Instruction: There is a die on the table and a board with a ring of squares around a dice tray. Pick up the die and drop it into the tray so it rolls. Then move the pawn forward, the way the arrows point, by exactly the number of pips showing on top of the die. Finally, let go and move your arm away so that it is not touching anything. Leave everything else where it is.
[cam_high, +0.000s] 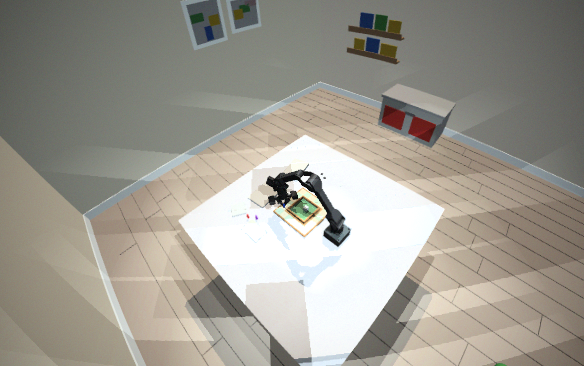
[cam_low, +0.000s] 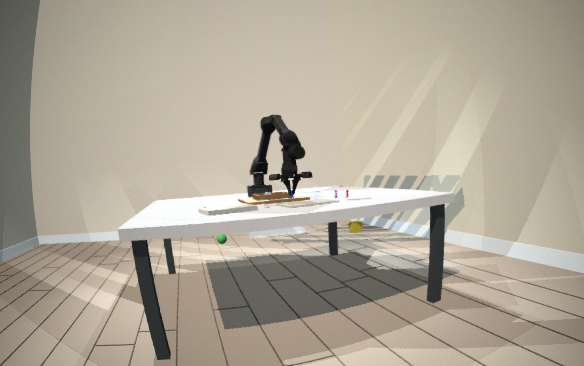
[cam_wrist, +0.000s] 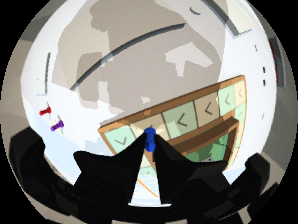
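Right now my gripper tip is right at the blue pawn. Round my gripper tip: red pawn 220 mm to the left, 120 mm ahead, 10 mm below; white die 120 mm behind, 80 mm to the right; purple pawn 190 mm to the left, 70 mm ahead, 10 mm below.
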